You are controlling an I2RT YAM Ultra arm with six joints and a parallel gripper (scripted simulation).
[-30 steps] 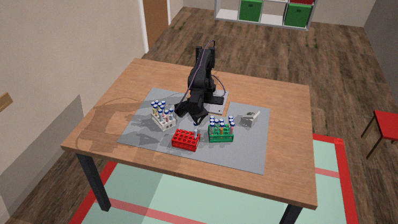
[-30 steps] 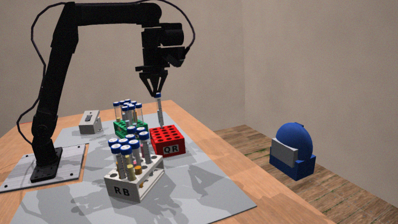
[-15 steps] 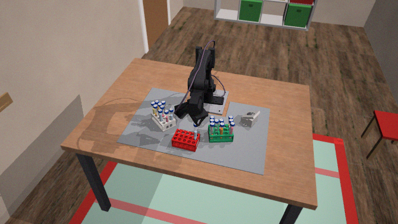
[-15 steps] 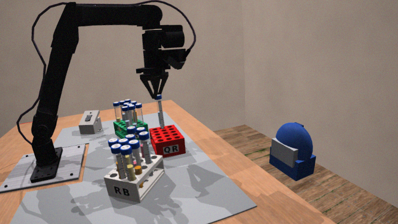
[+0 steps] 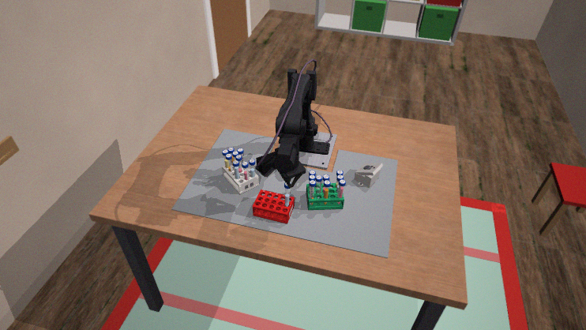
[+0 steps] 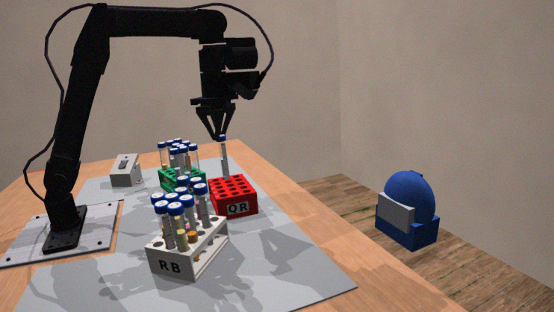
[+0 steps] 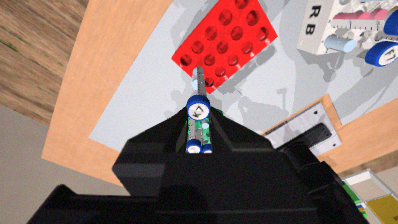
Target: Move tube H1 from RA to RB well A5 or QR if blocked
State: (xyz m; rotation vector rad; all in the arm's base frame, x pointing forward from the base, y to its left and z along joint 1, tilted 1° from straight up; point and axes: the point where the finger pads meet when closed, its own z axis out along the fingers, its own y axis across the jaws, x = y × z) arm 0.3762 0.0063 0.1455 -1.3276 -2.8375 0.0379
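The clear tube lies 1 cm ahead of my hand, 1 cm to the right of it and 6 cm below it. From my hand the other things lie so: red rack QR (6 cm to the right, 13 cm below); then grey done button box (24 cm behind, 26 cm to the left, 11 cm below); then white rack RB (13 cm behind, 22 cm to the right, 13 cm below).
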